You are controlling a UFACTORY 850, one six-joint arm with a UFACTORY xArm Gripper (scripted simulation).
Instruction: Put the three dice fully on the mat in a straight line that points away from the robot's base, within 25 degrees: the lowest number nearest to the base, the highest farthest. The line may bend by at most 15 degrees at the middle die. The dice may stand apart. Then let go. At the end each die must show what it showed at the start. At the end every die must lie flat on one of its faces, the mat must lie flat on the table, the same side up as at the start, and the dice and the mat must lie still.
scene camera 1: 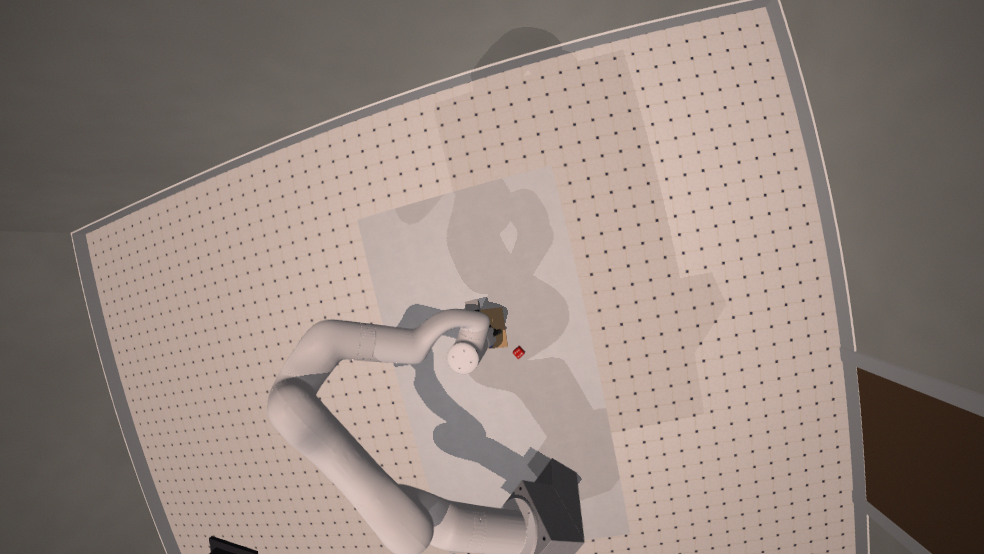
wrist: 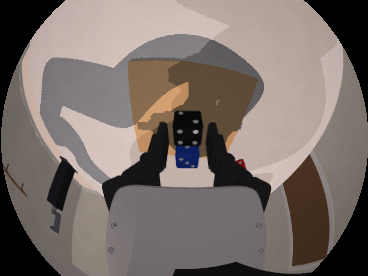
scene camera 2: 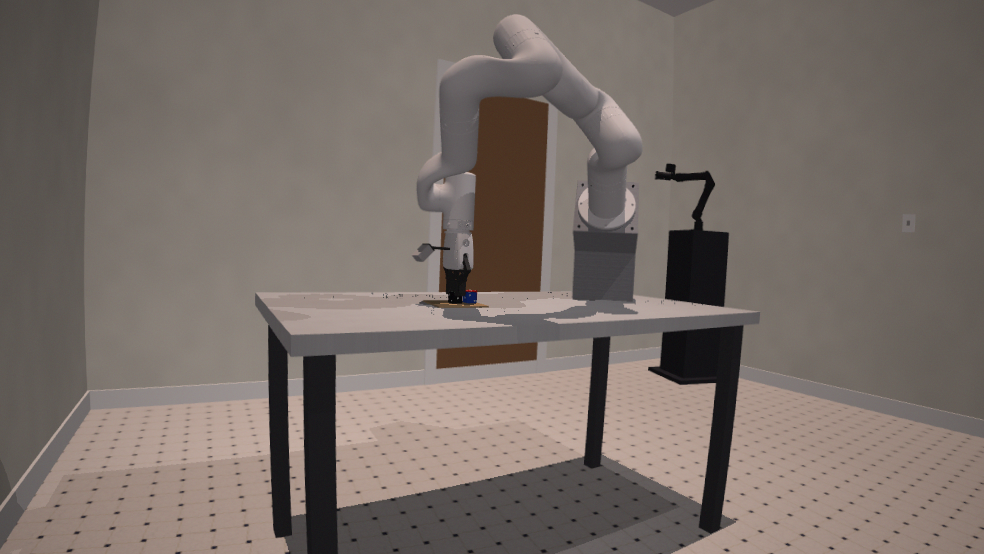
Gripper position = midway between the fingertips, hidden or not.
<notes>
In view: my gripper (scene camera 2: pixel 455 295), a black die (wrist: pixel 187 125) and a tan mat (wrist: pixel 158 88).
My gripper shows as well in the wrist view (wrist: pixel 187 132).
</notes>
